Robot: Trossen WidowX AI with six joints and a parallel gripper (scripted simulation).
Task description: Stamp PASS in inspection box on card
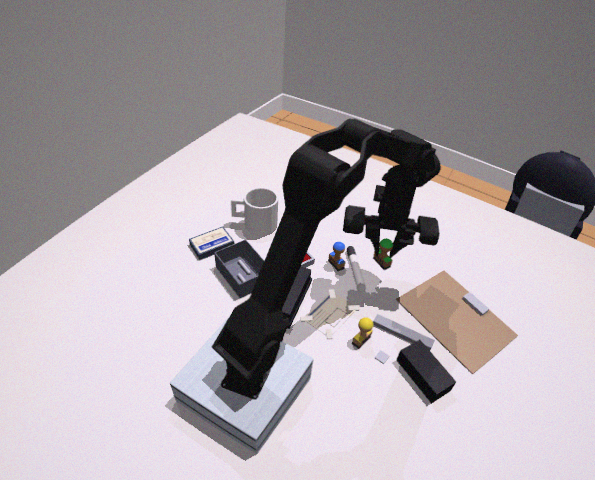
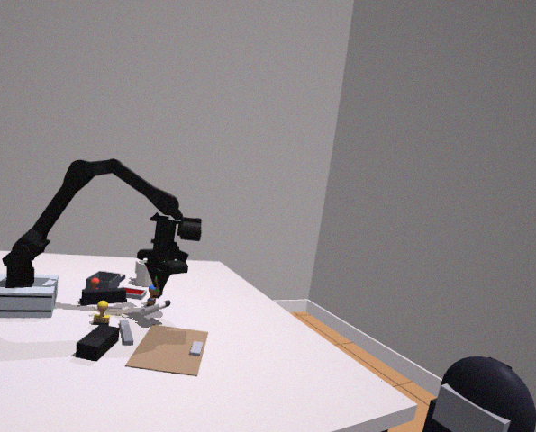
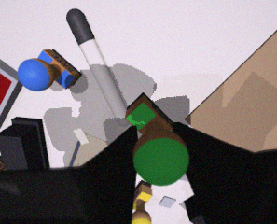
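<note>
The red ink pad lies 10 mm behind my gripper tip, 200 mm to the left of it and 80 mm below it. Round my gripper tip: green-knobbed stamp right at my gripper tip; marker 40 mm ahead, 60 mm to the left, 80 mm below; blue-knobbed stamp 20 mm ahead, 100 mm to the left, 70 mm below.
</note>
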